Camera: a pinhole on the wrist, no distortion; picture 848 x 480 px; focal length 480.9 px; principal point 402.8 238.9 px. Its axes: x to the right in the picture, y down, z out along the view. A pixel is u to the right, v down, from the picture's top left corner.
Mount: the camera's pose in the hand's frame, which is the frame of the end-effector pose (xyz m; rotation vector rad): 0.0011 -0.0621 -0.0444 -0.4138 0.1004 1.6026
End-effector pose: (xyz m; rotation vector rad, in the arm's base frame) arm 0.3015 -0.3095 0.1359 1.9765 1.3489 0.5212
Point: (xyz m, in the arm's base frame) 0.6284 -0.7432 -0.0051
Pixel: 489 361
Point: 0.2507 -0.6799 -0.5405
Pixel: outside the picture
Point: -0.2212 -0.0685 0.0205
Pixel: behind the camera
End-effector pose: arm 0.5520 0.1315 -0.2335 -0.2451 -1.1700 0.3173
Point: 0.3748 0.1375 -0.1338
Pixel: 344 92
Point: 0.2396 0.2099 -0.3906
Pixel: 569 424
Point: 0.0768 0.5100 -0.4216
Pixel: 702 291
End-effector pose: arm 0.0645 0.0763 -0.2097 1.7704 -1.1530 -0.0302
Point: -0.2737 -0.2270 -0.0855
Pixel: 690 42
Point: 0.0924 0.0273 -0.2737
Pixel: 223 31
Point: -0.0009 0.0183 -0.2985
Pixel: 379 242
